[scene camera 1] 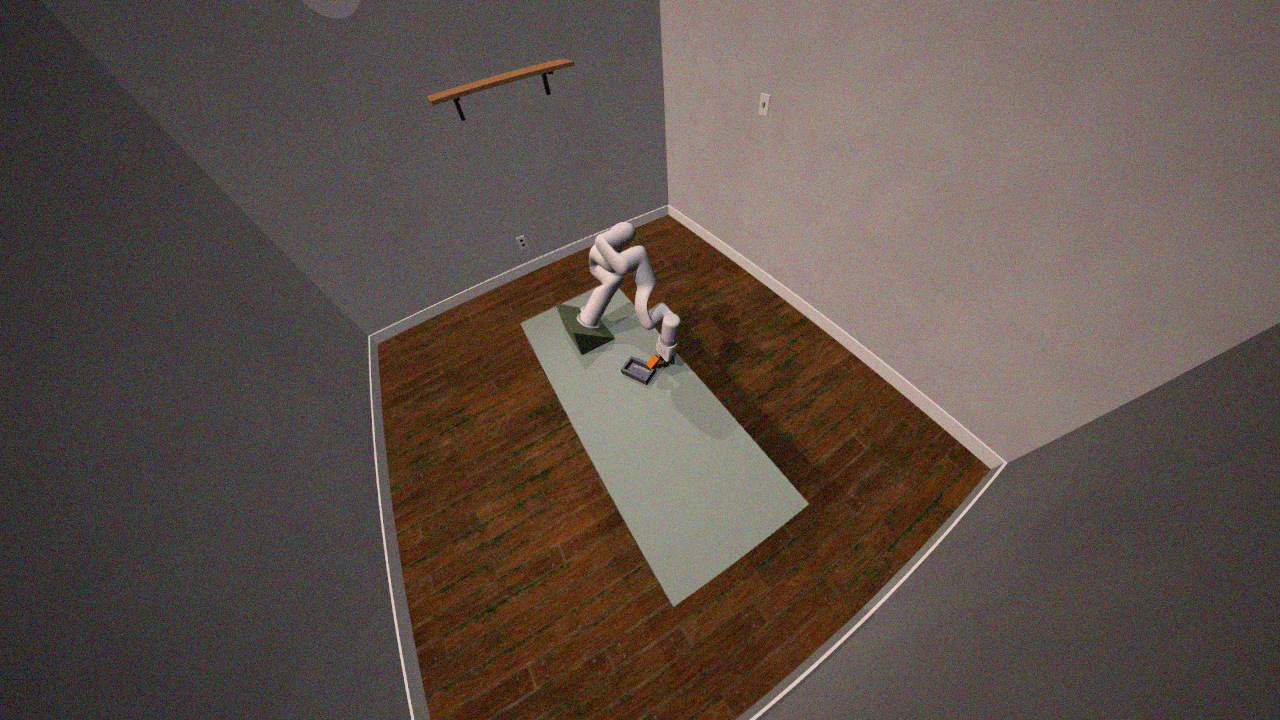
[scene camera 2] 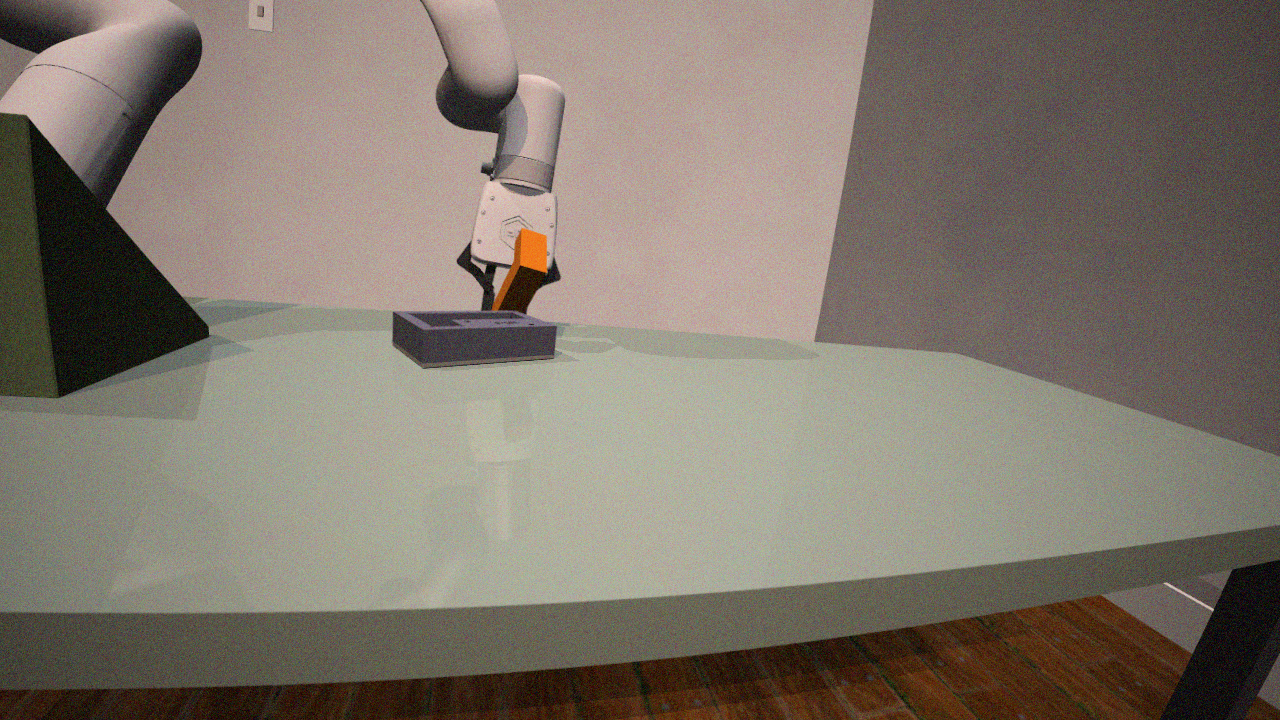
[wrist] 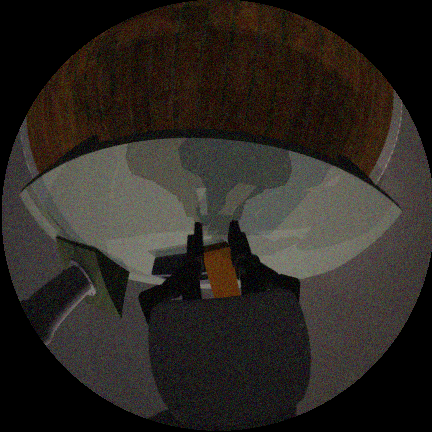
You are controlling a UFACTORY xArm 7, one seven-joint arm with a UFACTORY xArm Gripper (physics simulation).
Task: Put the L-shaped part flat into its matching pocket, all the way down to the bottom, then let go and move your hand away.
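Seen in the pictures: gripper, fingertip midpoint: (scene camera 1: 664, 363) (wrist: 215, 229); arm's base at its link origin: (scene camera 1: 587, 322) (wrist: 82, 277).
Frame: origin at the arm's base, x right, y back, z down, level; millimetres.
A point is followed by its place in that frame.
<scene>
The orange L-shaped part (scene camera 1: 653, 362) @(z -28, x -105, y -436 mm) (scene camera 2: 528, 255) @(z -22, x -94, y -423 mm) (wrist: 221, 272) @(z 34, x -156, y -412 mm) is held tilted, with one end raised, at the tray's far right side in the scene camera 2 view. Its lower end is hidden behind the tray there, so contact with tray or table cannot be told. The dark purple-grey tray (scene camera 1: 635, 377) @(z 57, x -21, y -400 mm) (scene camera 2: 487, 343) @(z 61, x -13, y -382 mm) (wrist: 169, 265) @(z 61, x -88, y -329 mm) with the pocket lies on the table; in the wrist view the fingers and the part cover much of it. My gripper (scene camera 1: 663, 362) @(z 74, x -181, y -406 mm) (scene camera 2: 506, 304) @(z 74, x -181, y -406 mm) (wrist: 215, 229) @(z 74, x -181, y -406 mm) is shut on the part, low beside the tray. The part is outside the pocket.
The pale green table (scene camera 1: 671, 501) @(z 81, x 177, y -936 mm) (scene camera 2: 716, 465) @(z 82, x 217, y -519 mm) (wrist: 90, 200) @(z 82, x -222, y -256 mm) carries the tray. A dark green wedge-shaped base (scene camera 1: 579, 335) @(z -57, x 90, y -106 mm) (scene camera 2: 116, 304) @(z 30, x 51, y -109 mm) (wrist: 112, 285) @(z 12, x 37, y -110 mm) stands under the arm, left of the tray in the scene camera 2 view. The table's long edge runs close behind the gripper.
</scene>
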